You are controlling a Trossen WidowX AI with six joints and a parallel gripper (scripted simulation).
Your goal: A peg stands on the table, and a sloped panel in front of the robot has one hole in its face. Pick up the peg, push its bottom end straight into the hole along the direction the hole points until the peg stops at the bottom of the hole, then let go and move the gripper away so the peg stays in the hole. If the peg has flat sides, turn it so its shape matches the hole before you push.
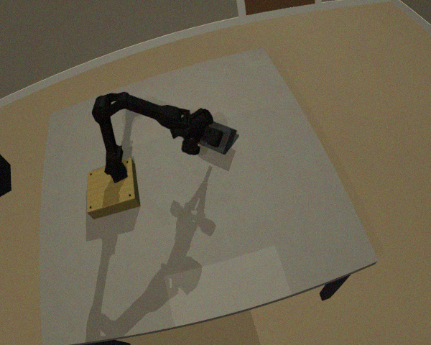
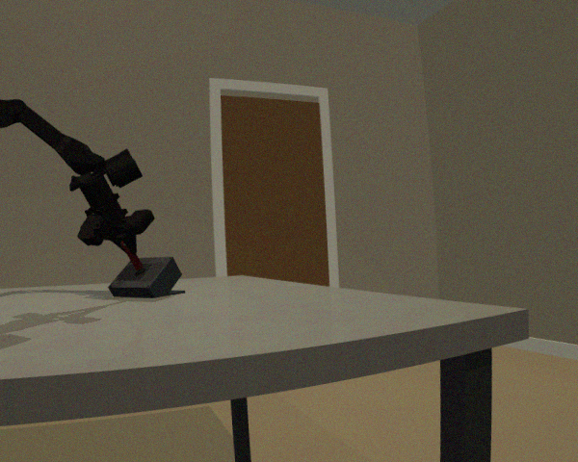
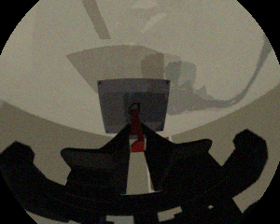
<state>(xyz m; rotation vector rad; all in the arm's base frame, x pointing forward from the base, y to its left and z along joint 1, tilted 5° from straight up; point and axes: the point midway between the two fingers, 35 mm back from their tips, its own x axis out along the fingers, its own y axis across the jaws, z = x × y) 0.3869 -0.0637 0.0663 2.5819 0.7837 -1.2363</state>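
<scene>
My gripper tip is 1 cm to the left of the peg, 1 cm below it and 1 cm past it. The rest, counted from my gripper tip: sloped panel (7 cm below, 3 cm ahead, 2 cm to the left).
</scene>
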